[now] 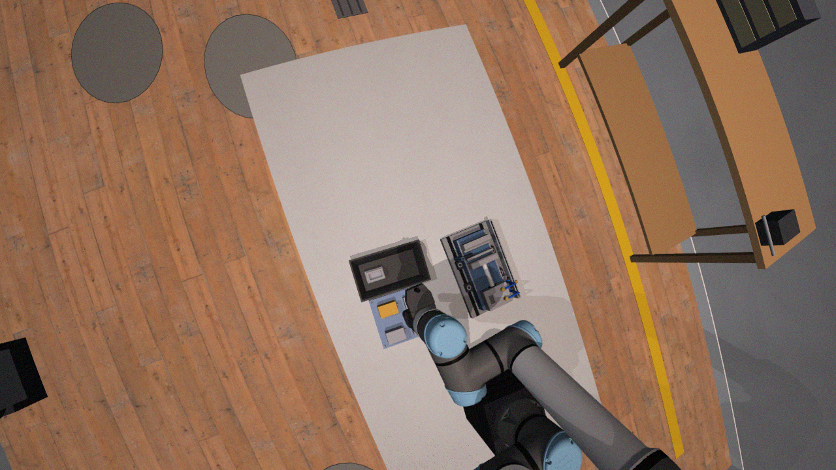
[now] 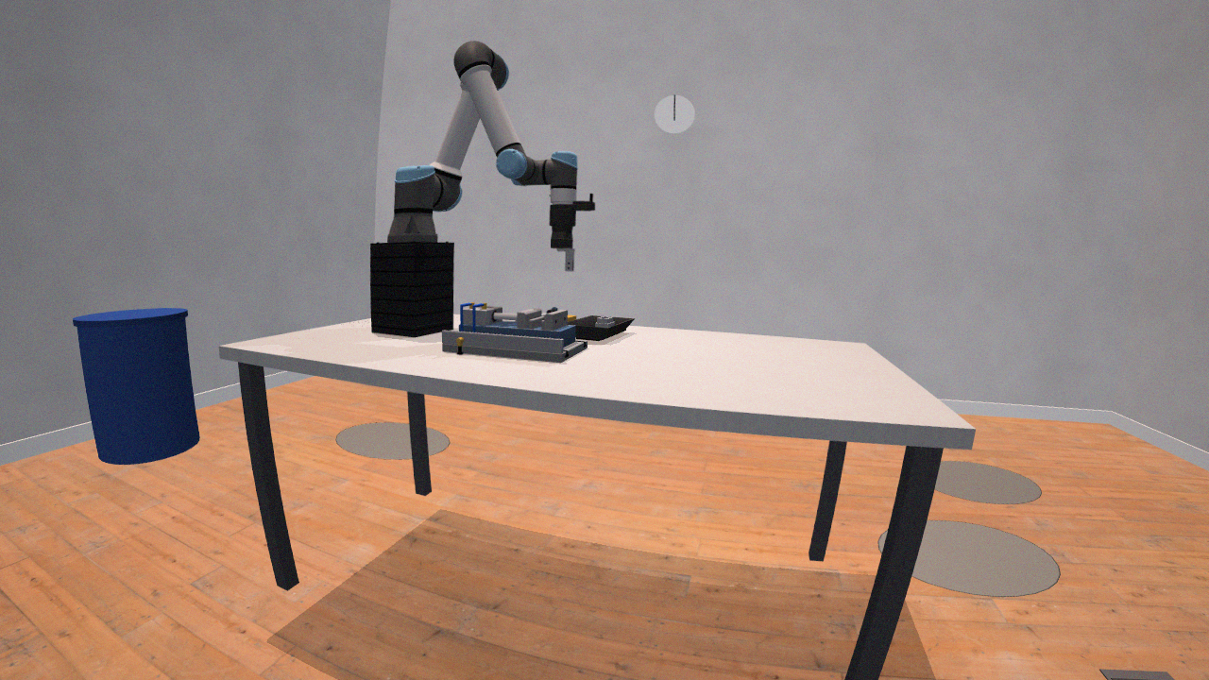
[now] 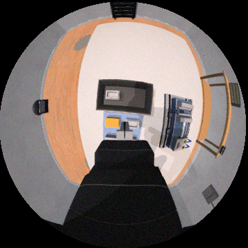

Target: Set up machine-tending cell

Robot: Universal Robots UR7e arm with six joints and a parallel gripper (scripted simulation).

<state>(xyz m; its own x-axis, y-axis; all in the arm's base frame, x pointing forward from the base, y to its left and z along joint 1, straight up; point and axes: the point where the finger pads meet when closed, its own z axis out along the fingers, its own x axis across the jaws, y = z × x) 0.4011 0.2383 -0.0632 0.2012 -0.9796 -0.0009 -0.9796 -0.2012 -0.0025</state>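
Right now the brass blank is 170 mm below my hand, 50 mm to the left of it and 40 mm behind it. The rest, counted from my hand: vise (290 mm to the right, 160 mm below, 30 mm ahead).
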